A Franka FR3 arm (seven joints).
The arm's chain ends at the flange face. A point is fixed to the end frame.
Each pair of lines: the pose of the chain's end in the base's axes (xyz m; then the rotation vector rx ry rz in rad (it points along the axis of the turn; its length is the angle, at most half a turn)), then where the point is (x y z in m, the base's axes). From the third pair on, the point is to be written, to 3 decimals.
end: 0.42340 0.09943 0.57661 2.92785 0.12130 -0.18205
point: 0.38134 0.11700 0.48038
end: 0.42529 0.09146 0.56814 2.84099 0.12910 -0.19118
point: 0.38237 0.10025 0.47109
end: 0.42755 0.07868 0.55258 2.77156 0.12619 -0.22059
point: 0.383 0.081 0.456
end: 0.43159 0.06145 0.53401 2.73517 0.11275 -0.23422
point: 0.386 0.060 0.438
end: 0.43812 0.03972 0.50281 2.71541 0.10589 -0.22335
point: 0.393 0.037 0.406
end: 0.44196 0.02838 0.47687 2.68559 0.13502 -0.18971
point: 0.399 0.021 0.380
